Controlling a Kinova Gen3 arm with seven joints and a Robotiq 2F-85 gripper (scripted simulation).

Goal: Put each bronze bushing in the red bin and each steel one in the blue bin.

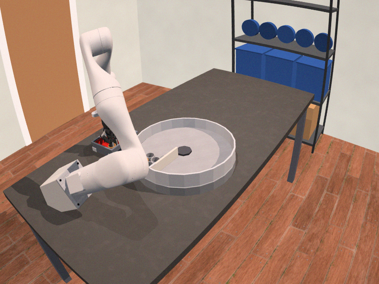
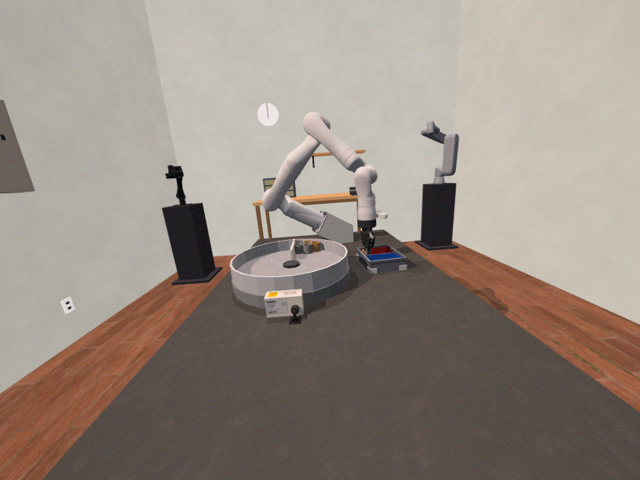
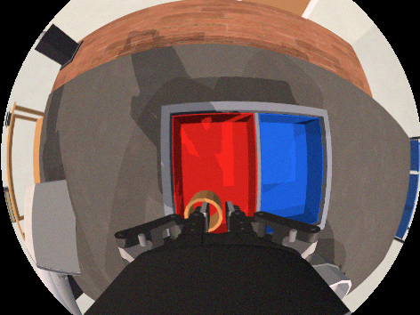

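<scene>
The grey tray is 4 cm to the left of my hand, 4 cm ahead of it and 2 cm below it. Round my hand: turntable (31 cm to the right, 12 cm ahead, 1 cm above).
</scene>
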